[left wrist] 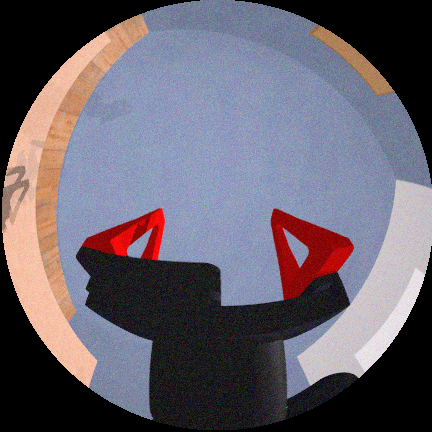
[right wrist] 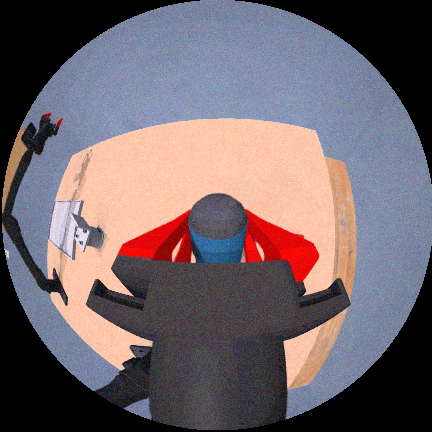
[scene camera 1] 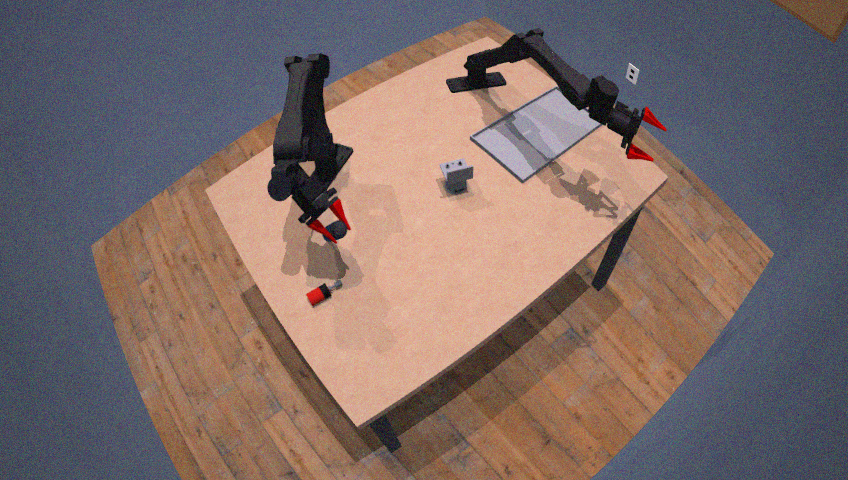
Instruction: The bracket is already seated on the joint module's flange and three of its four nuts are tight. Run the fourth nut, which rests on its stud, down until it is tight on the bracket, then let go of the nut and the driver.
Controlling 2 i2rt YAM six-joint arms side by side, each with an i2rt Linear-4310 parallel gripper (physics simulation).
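Frame: origin at the left arm's base, x back, y left, z down, level; metres.
Where they show: left gripper, fingertip midpoint: (left wrist: 217, 214) (right wrist: 55, 115) (scene camera 1: 659, 145); right gripper, fingertip midpoint: (right wrist: 217, 215) (scene camera 1: 343, 236); left arm's base, origin of the base link: (right wrist: 59, 285) (scene camera 1: 476, 82); right arm's base, origin of the base link: (scene camera 1: 327, 171).
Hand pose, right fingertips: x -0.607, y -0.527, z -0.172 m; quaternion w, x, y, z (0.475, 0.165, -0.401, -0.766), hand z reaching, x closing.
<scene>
Things, the pixels of their top centre, and the offset from my right fingertips. Level surfaces: height alone.
- darker joint module, middle of its top: (scene camera 1: 456, 168) (right wrist: 79, 232) dx +0.193, dy +0.321, dz +0.098 m
- red driver, middle of its top: (scene camera 1: 323, 287) dx -0.037, dy -0.081, dz +0.138 m
- table, its level: dz +0.172 m
- flat pale panel with a dark rim, middle of its top: (scene camera 1: 542, 126) (right wrist: 58, 223) dx +0.337, dy +0.650, dz +0.156 m
The light grey bracket (scene camera 1: 460, 173) (right wrist: 82, 241) sits on the darker joint module (scene camera 1: 457, 187) (right wrist: 96, 238), which stands mid-table. Small dark dots show on the bracket's face; I cannot tell the fourth nut from the others. My right gripper (scene camera 1: 342, 235) (right wrist: 217, 215) is shut on a blue driver with a dark rounded end (scene camera 1: 338, 229) (right wrist: 218, 212), held above the table, away from the bracket. The driver's tip is hidden. My left gripper (scene camera 1: 659, 145) (left wrist: 217, 214) (right wrist: 56, 115) is open and empty, high near the table's right edge.
A red driver (scene camera 1: 315, 295) with a black collar and a grey tip lies on the table (scene camera 1: 416, 285) below my right gripper in scene camera 1. A flat pale panel with a dark rim (scene camera 1: 496, 158) (right wrist: 59, 220) lies to the right of the bracket, partly beneath my left arm.
</scene>
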